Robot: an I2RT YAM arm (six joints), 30 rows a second.
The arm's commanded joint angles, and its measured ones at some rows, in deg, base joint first. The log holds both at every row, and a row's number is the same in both.
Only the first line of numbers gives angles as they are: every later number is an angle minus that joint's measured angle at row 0.
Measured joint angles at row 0: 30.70 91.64 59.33 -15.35 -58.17 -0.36
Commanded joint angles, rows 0 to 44: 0.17 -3.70 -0.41 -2.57 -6.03 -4.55; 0.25 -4.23 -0.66 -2.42 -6.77 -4.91; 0.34 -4.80 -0.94 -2.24 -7.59 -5.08; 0.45 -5.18 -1.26 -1.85 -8.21 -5.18; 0.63 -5.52 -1.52 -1.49 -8.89 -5.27; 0.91 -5.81 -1.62 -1.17 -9.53 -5.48; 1.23 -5.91 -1.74 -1.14 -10.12 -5.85; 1.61 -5.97 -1.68 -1.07 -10.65 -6.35; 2.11 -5.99 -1.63 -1.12 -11.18 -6.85; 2.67 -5.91 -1.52 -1.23 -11.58 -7.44; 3.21 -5.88 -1.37 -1.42 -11.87 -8.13; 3.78 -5.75 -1.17 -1.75 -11.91 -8.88; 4.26 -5.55 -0.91 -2.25 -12.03 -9.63; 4.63 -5.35 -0.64 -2.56 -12.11 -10.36; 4.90 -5.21 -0.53 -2.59 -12.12 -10.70; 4.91 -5.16 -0.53 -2.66 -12.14 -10.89; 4.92 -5.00 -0.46 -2.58 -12.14 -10.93; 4.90 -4.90 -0.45 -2.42 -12.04 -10.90; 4.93 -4.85 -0.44 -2.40 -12.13 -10.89; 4.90 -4.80 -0.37 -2.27 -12.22 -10.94; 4.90 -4.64 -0.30 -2.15 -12.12 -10.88; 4.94 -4.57 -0.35 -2.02 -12.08 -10.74; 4.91 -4.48 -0.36 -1.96 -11.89 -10.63; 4.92 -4.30 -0.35 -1.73 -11.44 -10.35; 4.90 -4.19 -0.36 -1.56 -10.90 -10.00; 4.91 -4.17 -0.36 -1.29 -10.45 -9.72; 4.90 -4.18 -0.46 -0.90 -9.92 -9.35; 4.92 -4.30 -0.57 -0.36 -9.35 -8.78; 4.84 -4.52 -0.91 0.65 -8.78 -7.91; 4.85 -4.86 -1.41 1.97 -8.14 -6.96; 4.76 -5.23 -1.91 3.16 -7.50 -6.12; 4.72 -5.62 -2.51 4.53 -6.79 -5.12; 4.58 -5.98 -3.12 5.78 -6.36 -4.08; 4.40 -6.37 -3.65 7.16 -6.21 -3.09; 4.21 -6.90 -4.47 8.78 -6.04 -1.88; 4.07 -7.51 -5.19 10.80 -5.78 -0.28; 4.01 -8.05 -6.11 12.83 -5.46 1.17; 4.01 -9.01 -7.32 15.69 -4.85 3.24; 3.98 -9.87 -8.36 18.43 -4.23 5.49; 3.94 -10.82 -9.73 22.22 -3.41 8.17; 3.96 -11.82 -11.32 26.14 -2.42 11.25; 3.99 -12.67 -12.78 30.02 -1.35 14.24; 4.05 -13.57 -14.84 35.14 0.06 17.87; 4.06 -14.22 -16.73 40.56 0.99 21.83; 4.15 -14.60 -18.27 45.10 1.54 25.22
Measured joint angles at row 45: 4.11 -12.14 -15.67 27.88 -1.82 12.96
